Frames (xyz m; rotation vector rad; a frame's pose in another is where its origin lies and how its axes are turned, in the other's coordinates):
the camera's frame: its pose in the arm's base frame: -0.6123 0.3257 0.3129 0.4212 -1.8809 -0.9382
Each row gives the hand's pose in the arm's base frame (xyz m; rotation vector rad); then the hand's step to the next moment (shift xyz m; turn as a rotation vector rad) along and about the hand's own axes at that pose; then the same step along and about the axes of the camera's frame.
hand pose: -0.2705 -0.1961 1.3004 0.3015 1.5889 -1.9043
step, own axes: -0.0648 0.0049 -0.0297 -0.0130 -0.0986 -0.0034
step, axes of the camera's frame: -0.0385 0.0543 -0.0259 0.0662 0.0688 0.0281
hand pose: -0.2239 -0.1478 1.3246 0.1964 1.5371 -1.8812
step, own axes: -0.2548 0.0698 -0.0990 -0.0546 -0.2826 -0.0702
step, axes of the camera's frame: -0.1899 0.1793 -0.1068 0.1476 0.2304 0.1136
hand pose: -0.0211 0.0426 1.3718 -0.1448 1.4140 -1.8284
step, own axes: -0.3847 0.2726 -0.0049 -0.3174 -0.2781 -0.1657
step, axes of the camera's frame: -0.3985 0.1223 -0.2203 -0.0329 0.4428 0.0914
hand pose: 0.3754 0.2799 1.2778 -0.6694 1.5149 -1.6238
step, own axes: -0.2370 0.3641 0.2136 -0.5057 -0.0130 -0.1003
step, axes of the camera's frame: -0.4155 -0.1253 -0.2144 -0.3506 0.3776 0.0217
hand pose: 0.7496 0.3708 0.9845 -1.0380 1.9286 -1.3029
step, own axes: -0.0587 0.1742 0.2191 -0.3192 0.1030 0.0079
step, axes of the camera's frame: -0.2091 -0.1747 -0.0867 -0.3057 0.1370 0.0183
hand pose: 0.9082 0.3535 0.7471 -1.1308 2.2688 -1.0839
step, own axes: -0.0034 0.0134 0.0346 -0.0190 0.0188 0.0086
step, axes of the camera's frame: -0.0222 -0.0281 -0.0102 -0.0272 -0.0027 0.0064
